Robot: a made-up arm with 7 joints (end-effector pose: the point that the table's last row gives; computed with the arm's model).
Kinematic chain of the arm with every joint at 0, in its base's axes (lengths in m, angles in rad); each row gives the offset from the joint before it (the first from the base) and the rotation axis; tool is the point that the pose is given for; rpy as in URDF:
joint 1: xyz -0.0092 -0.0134 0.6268 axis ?
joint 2: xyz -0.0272 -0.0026 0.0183 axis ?
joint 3: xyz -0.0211 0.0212 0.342 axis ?
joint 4: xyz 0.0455 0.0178 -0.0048 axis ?
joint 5: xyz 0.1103 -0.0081 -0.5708 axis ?
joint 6: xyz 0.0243 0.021 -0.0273 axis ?
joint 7: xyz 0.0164 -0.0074 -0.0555 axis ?
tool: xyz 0.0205 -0.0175 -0.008 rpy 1.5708 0 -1.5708
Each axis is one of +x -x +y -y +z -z.
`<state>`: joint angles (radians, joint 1 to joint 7).
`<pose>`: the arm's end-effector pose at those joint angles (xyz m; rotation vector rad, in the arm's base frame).
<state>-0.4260 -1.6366 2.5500 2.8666 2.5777 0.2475 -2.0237</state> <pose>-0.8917 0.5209 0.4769 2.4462 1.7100 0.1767</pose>
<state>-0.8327 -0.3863 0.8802 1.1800 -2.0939 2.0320 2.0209</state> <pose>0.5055 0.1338 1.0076 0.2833 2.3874 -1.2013</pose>
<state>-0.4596 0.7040 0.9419 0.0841 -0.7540 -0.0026 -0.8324</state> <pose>-0.0502 0.2967 0.3640 1.9872 0.7641 -0.0019</pose>
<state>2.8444 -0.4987 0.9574 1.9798 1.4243 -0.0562 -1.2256</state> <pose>-0.0907 -0.4821 1.4635 -1.0016 -2.3597 0.7260</pose>
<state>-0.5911 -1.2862 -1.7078 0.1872 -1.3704 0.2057 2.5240</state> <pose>0.0559 -0.3485 0.5220 0.3397 0.5002 0.9029</pose>
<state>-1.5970 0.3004 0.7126 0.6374 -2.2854 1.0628 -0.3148</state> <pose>0.3497 -0.3238 0.4086 0.3473 -0.1539 -0.0618</pose>
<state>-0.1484 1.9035 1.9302 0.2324 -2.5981 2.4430 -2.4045</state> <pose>-0.1329 0.3055 0.7838 -0.4398 0.9558 1.9902</pose>
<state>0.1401 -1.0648 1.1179 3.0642 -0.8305 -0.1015 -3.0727</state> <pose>-0.9456 -0.1110 1.0695 -1.9182 -2.3021 0.8848</pose>
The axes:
joint 1: +z
joint 2: +y
joint 3: +z
joint 4: -y
joint 5: -z
joint 6: +y
joint 7: -z

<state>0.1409 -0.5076 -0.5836 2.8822 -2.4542 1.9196 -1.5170</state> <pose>-0.4707 -0.1434 1.4926 -0.5571 -1.6399 -1.5239</pose>
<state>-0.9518 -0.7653 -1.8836 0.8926 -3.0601 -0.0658 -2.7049</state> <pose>-0.5624 -0.1858 0.4697 0.9095 1.2918 0.1303</pose>
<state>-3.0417 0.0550 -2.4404 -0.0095 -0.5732 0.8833 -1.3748</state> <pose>0.1258 0.0938 0.3200 0.6837 1.2000 0.3236</pose>
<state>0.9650 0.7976 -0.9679 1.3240 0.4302 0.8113 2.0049</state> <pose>0.6734 0.0395 0.5548 0.3552 2.0931 1.5629</pose>
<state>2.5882 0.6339 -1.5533 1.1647 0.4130 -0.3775 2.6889</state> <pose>0.2663 0.6325 0.8179 -0.8618 0.2701 2.3117</pose>
